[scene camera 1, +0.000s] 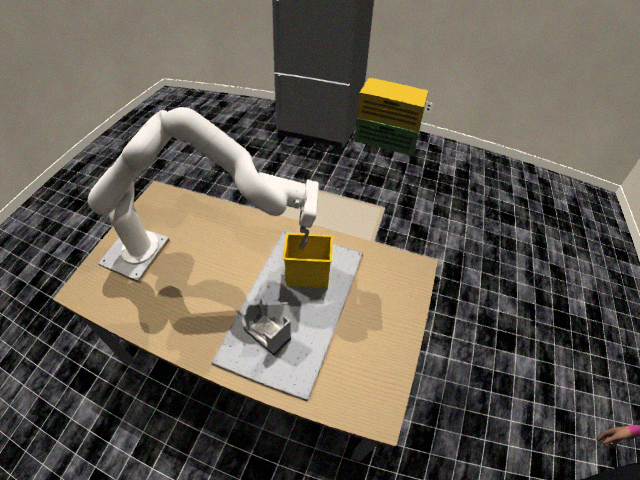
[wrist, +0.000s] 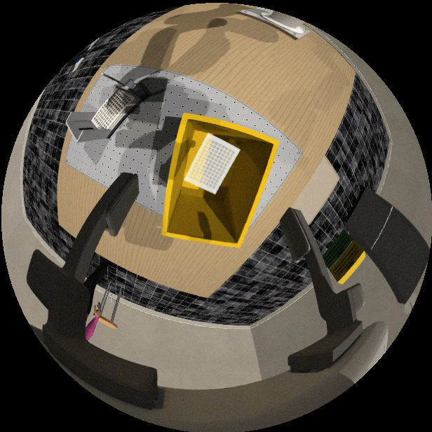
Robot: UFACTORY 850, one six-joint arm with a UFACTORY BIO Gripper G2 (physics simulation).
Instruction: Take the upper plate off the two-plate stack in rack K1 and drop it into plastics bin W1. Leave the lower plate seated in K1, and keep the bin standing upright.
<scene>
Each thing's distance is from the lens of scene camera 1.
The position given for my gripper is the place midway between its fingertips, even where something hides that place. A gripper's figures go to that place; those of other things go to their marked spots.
my gripper (scene camera 1: 303,233): 134 cm
yellow bin W1 (scene camera 1: 310,267): 141 cm
</scene>
